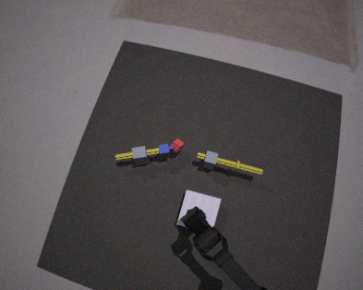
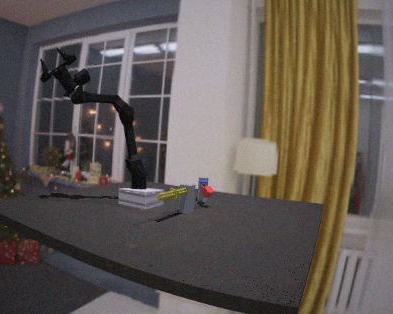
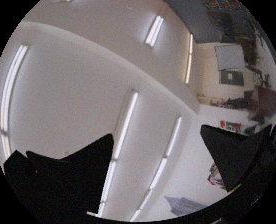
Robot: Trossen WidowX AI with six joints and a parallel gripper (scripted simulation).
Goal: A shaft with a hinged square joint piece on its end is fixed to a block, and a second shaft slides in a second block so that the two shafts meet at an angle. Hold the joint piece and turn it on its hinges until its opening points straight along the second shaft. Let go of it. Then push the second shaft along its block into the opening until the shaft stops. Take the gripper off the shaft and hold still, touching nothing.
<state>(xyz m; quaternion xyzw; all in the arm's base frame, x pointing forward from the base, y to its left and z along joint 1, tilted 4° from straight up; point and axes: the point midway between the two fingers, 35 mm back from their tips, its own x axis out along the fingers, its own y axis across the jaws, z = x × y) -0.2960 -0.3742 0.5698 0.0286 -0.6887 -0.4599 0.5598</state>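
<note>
Right now my gripper tip is 64 cm short of the red joint piece, 48 cm to the right of it and 60 cm above it.
</note>
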